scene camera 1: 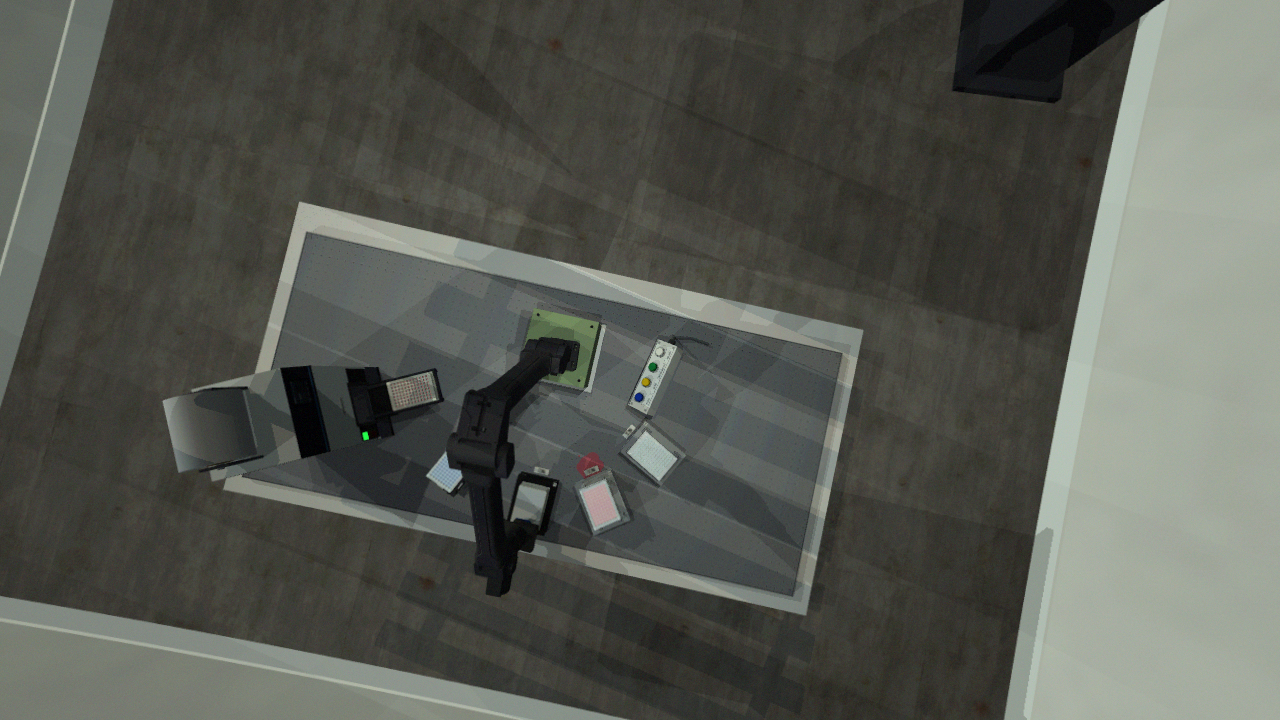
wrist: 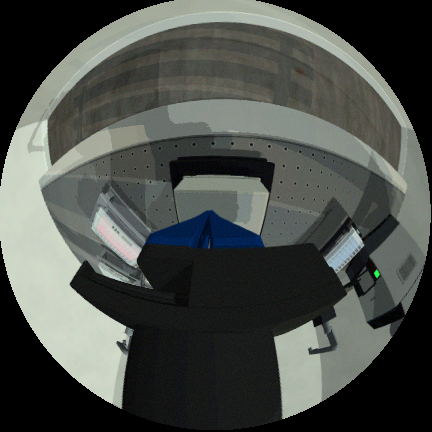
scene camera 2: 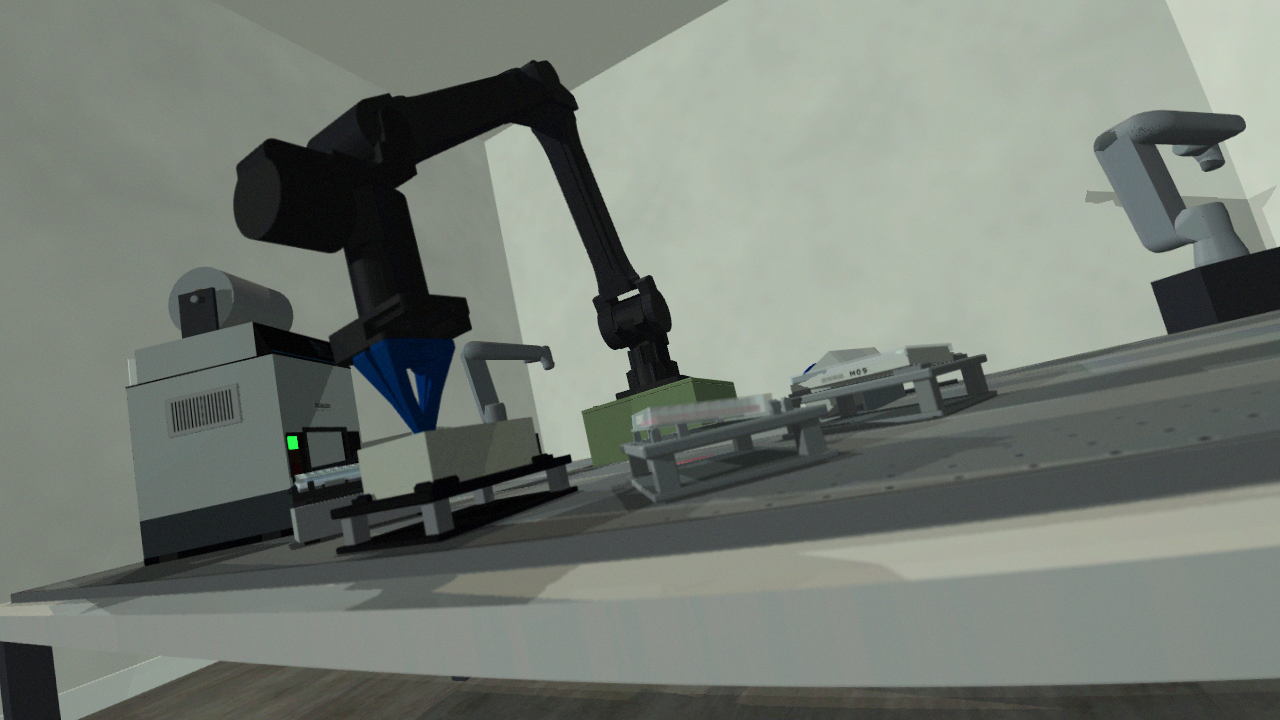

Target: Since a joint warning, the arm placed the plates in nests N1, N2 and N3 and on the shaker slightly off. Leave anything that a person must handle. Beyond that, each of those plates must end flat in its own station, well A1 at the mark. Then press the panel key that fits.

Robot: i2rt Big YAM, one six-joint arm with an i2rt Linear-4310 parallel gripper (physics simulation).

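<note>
My gripper (scene camera 2: 422,431) (wrist: 209,216) is shut with its blue fingertips together. They meet the top of a tall cream plate-shaped block (scene camera 1: 534,497) (scene camera 2: 478,454) (wrist: 220,201), which sits in a black nest; exact contact is unclear. A pink plate (scene camera 1: 602,503) (scene camera 2: 702,413) (wrist: 117,236) lies on a grey nest. A white plate (scene camera 1: 653,454) (scene camera 2: 859,373) lies on another grey nest. A blue-white plate (scene camera 1: 443,473) (wrist: 345,249) is partly hidden by the arm in scene camera 1. The key panel (scene camera 1: 662,362) has white, green, yellow and blue keys. Station labels and A1 marks are too small to read.
A large grey machine (scene camera 1: 259,420) (scene camera 2: 201,447) with a green light stands at the left; a well plate (scene camera 1: 412,392) lies on its extended carriage. The arm stands on a green base (scene camera 1: 546,323) (scene camera 2: 608,434). A red patch (scene camera 1: 589,462) lies near the pink plate's nest.
</note>
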